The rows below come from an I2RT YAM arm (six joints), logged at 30 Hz.
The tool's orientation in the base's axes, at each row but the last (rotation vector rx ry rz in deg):
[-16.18, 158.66, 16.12]
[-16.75, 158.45, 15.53]
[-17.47, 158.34, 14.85]
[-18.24, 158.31, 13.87]
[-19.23, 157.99, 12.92]
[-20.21, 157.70, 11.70]
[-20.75, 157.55, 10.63]
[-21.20, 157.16, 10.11]
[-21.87, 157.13, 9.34]
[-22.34, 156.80, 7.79]
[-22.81, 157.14, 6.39]
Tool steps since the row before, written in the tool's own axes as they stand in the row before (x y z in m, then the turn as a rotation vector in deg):
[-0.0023, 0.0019, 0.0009, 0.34, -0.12, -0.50]
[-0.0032, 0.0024, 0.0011, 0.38, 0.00, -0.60]
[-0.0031, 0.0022, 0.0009, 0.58, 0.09, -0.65]
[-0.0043, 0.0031, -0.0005, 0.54, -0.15, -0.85]
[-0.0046, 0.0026, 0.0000, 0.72, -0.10, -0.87]
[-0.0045, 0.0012, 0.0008, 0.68, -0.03, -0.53]
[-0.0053, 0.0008, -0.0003, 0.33, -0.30, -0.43]
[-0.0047, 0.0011, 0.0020, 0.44, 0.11, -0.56]
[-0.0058, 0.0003, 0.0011, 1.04, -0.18, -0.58]
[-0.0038, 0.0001, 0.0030, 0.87, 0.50, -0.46]
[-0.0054, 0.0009, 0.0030, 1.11, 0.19, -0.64]
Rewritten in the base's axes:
[0.0020, 0.0024, 0.0003, -0.44, -0.28, 0.32]
[0.0027, 0.0031, 0.0005, -0.54, -0.20, 0.42]
[0.0026, 0.0029, 0.0006, -0.76, -0.16, 0.40]
[0.0030, 0.0037, 0.0024, -0.73, -0.42, 0.57]
[0.0035, 0.0034, 0.0020, -0.91, -0.41, 0.53]
[0.0040, 0.0023, 0.0010, -0.78, -0.27, 0.24]
[0.0045, 0.0019, 0.0023, -0.36, -0.44, 0.25]
[0.0046, 0.0025, 0.0000, -0.62, -0.09, 0.36]
[0.0055, 0.0019, 0.0012, -1.08, -0.52, 0.14]
[0.0044, 0.0015, -0.0014, -1.08, 0.19, 0.12]
[0.0056, 0.0027, -0.0008, -1.27, -0.19, 0.19]

